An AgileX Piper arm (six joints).
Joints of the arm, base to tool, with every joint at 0 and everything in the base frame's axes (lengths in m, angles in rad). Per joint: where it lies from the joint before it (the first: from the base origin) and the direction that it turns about. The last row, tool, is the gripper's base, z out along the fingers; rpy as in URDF.
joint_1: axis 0 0 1 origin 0 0 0.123
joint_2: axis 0 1 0 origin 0 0 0
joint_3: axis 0 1 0 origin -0.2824 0 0.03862
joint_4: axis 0.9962 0 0.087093 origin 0.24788 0 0.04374
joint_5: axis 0 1 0 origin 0 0 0
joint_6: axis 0.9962 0 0.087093 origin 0.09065 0 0.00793
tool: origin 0 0 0 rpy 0 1.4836 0
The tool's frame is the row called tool.
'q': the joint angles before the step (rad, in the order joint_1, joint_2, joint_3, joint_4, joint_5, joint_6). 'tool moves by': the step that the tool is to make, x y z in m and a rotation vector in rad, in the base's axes. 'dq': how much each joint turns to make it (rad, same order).
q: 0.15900, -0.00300, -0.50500, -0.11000, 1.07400, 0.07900
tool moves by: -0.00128, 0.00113, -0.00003, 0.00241, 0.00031, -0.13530
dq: -0.13797, -0.00002, 0.00000, 0.00398, 0.00002, -0.00098
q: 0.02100, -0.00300, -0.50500, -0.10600, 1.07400, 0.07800
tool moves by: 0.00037, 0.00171, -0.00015, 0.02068, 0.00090, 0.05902
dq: 0.04499, 0.00003, -0.00001, 0.02501, -0.00002, -0.00001
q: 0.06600, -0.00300, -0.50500, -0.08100, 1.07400, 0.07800
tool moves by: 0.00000, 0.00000, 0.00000, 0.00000, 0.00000, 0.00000
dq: 0.00000, 0.00000, 0.00000, 0.00000, 0.00000, 0.00000
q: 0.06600, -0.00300, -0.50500, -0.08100, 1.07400, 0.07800
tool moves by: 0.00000, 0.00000, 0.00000, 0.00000, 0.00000, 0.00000
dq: 0.00000, 0.00000, 0.00000, 0.00000, 0.00000, 0.00000
